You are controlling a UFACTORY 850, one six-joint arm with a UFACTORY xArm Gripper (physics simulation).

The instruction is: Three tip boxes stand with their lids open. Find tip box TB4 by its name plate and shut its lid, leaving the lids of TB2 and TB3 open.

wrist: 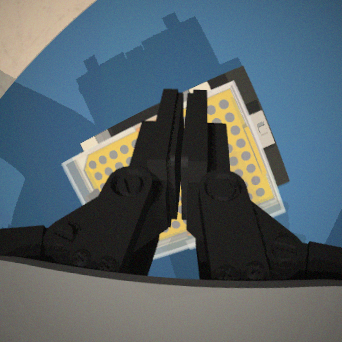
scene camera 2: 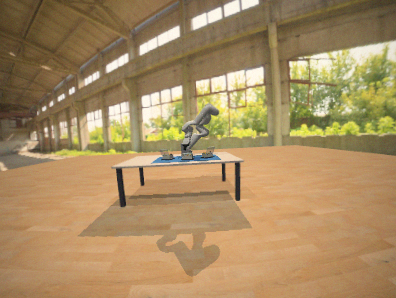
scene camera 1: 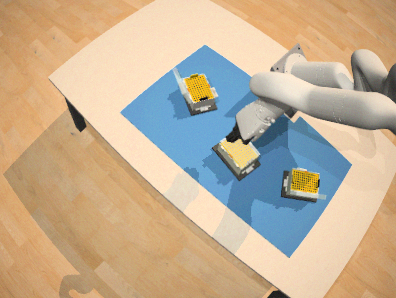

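The middle tip box (scene camera 1: 241,155) (scene camera 2: 187,156) (wrist: 239,145) stands on the blue mat. Its translucent lid lies down over the yellow tip rack, which shows paler through it; whether it is fully seated cannot be told. My gripper (scene camera 1: 231,138) (wrist: 185,119) is shut and empty, its fingertips low over one long side of this box; contact cannot be told. The left tip box (scene camera 1: 199,90) (scene camera 2: 167,155) and the right tip box (scene camera 1: 304,181) (scene camera 2: 207,154) stand with their lids open. No name plate is readable, so which box is TB4 cannot be told from these frames.
The blue mat (scene camera 1: 150,112) lies on the pale table (scene camera 1: 95,70). The robot arm (scene camera 1: 320,100) (scene camera 2: 201,120) reaches in from the right in scene camera 1, over the mat between the left and right boxes. The table's front edge runs past the mat.
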